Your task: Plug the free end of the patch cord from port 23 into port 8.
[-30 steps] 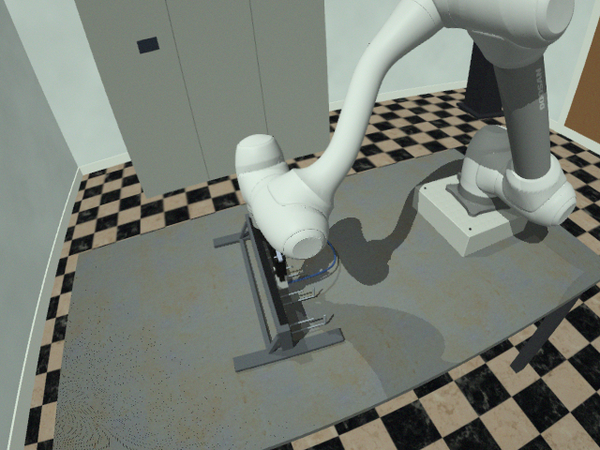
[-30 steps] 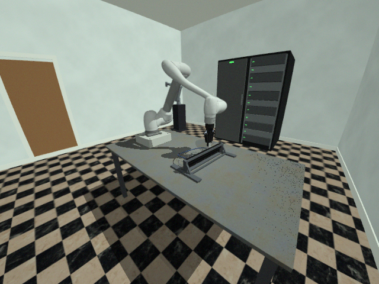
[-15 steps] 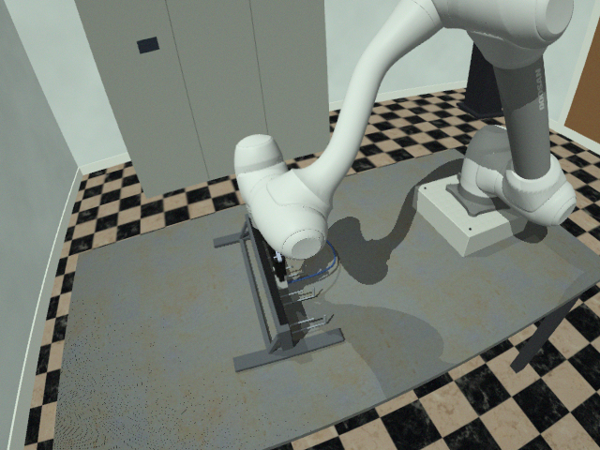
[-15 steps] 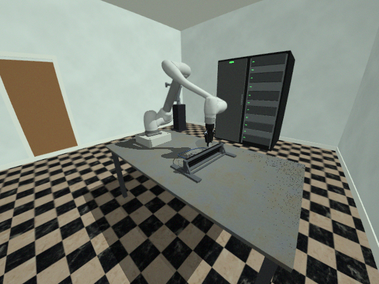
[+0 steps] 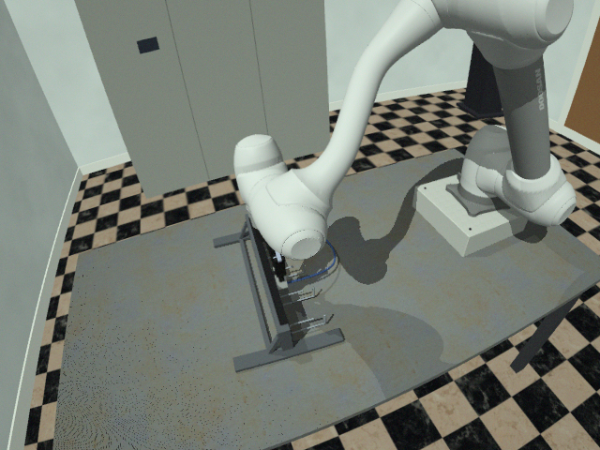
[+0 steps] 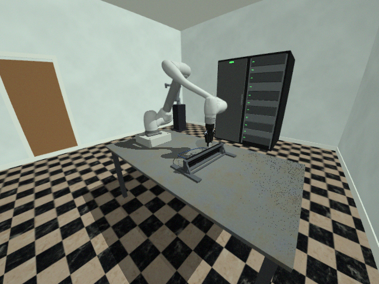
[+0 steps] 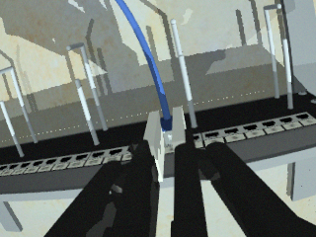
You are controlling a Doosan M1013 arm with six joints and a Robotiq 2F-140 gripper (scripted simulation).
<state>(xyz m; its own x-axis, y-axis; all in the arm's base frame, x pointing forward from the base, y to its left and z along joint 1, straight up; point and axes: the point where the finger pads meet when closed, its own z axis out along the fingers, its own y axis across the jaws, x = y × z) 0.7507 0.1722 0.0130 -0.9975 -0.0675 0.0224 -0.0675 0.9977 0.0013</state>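
The free-end plug is 3 cm below my hand and 1 cm ahead of it.
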